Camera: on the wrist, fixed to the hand. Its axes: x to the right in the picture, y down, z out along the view.
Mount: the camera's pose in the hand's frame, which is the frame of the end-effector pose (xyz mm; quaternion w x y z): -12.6 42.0 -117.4 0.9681 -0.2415 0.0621 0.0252
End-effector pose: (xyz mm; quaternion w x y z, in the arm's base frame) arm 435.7 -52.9 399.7 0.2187 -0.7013 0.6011 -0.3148
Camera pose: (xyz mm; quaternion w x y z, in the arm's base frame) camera 322.4 -39.8 451.6 0.0130 -0.6970 0.6892 -0.1976
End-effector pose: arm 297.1 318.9 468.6 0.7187 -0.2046 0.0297 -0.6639
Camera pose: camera 298.3 302.6 344.3 0.6612 -0.3297 0.2389 -0.6301
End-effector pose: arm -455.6 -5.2 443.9 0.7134 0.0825 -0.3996 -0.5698
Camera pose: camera -346.7 -19.6 383.7 0.7497 -0.0671 -0.2070 -0.6250
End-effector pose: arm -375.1 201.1 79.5 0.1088 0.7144 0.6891 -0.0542
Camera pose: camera -342.3 214.7 199.7 0.2364 0.6861 0.6689 0.1611
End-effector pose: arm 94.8 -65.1 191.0 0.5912 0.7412 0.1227 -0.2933
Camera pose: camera 141.0 36.9 247.2 0.7511 0.5961 0.2077 -0.1934
